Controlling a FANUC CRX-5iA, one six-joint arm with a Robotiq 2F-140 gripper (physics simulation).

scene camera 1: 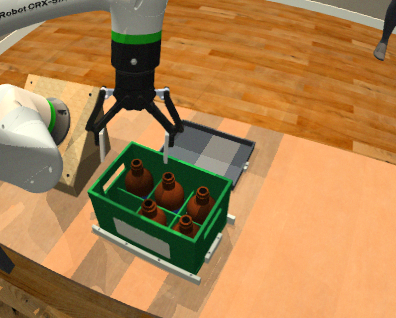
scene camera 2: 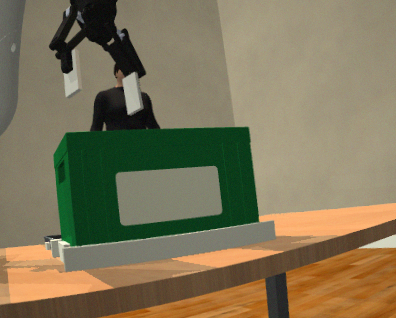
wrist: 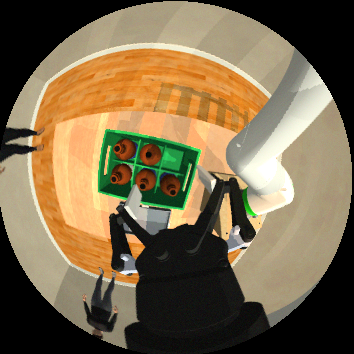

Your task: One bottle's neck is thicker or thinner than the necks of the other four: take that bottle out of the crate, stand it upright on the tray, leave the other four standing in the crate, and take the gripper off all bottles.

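Places are measured from the arm's base along level axes (x left, y back, z up), in metres.
Where they show: gripper, fingertip midpoint: point(scene camera 1: 134, 158) point(scene camera 2: 106, 103) point(wrist: 167, 180); arm's base at its link origin: point(scene camera 1: 50, 123).
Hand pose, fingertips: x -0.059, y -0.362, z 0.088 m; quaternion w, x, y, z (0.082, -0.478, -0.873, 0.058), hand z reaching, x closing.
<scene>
Each offset is from my fingertips to the top centre of the thing. "pt": to the spot under its first point.
The green crate @(dx +0.004, dy -0.057, dz -0.062 m) point(scene camera 1: 186, 251) point(scene camera 2: 90, 200) point(wrist: 104, 184) holds five upright brown bottles. Three stand in the back row: left point(scene camera 1: 139, 182), middle point(scene camera 1: 169, 194), right point(scene camera 1: 201, 207). Two stand in front: middle point(scene camera 1: 151, 214) point(wrist: 150, 155) and right point(scene camera 1: 185, 228). The front left compartment is empty. The front middle bottle's neck looks thicker than the others. The dark tray point(scene camera 1: 216, 154) point(wrist: 156, 219) is empty behind the crate. My gripper point(scene camera 1: 134, 160) point(scene camera 2: 103, 103) point(wrist: 167, 180) is open and empty, above the crate's back left part. The crate wall hides the bottles in scene camera 2.
Pale rails @(dx -0.095, dy -0.059, dz -0.208 m) point(scene camera 1: 145, 255) point(scene camera 2: 170, 247) line the crate's foot, with short ones @(pt dx +0.002, dy -0.204, dz -0.209 m) point(scene camera 1: 214, 247) at its right side. The robot's base stands on a wooden block point(scene camera 1: 75, 172) at the left. A person point(scene camera 2: 117, 107) stands beyond the table.
</scene>
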